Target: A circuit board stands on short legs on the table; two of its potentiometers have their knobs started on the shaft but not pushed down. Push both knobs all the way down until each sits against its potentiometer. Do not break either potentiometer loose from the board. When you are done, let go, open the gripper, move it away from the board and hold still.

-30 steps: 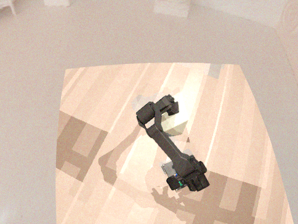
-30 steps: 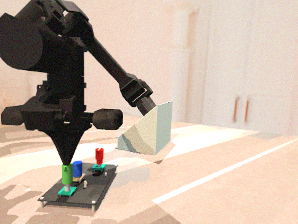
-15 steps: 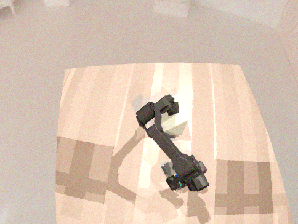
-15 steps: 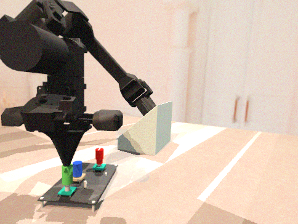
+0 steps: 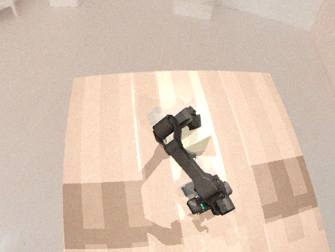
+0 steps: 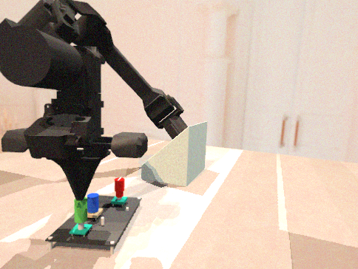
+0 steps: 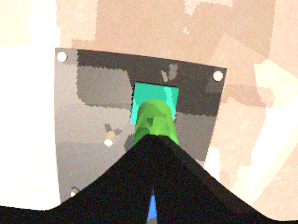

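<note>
Now: the red knob 100 mm behind my gripper tip, 20 mm to the right of it and 20 mm below it.
</note>
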